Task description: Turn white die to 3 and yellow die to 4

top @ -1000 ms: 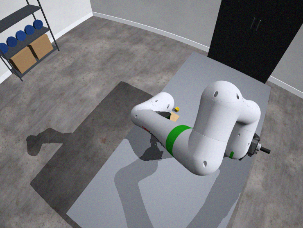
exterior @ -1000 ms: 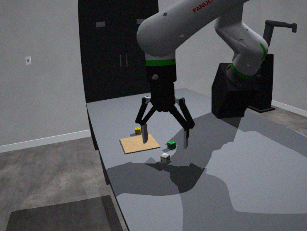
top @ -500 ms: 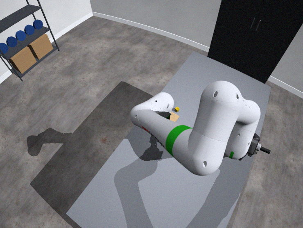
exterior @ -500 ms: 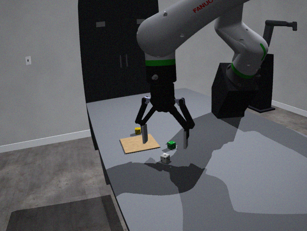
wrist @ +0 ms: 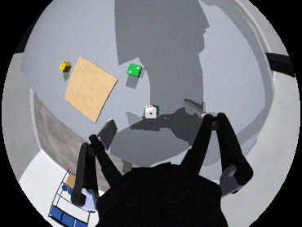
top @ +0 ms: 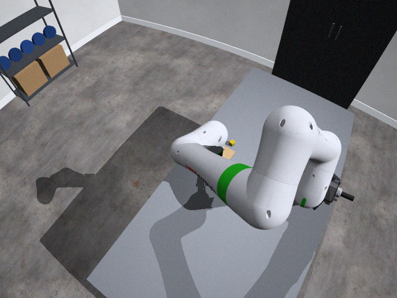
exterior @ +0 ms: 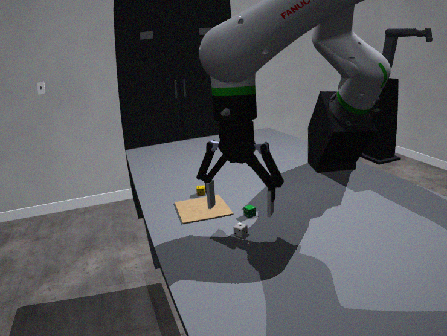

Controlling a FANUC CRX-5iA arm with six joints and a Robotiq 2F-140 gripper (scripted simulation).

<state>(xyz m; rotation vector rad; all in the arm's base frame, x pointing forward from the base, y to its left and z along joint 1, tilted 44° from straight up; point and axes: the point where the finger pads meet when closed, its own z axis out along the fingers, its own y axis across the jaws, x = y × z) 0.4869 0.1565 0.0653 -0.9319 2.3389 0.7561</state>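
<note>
My hand is 6 cm above the white die and 1 cm to the right of it. Also, from my hand: tan mat (17 cm to the right, 7 cm below, 6 cm ahead); green die (8 cm to the right, 6 cm below, 5 cm behind); yellow die (28 cm to the right, 6 cm below, 3 cm ahead).
</note>
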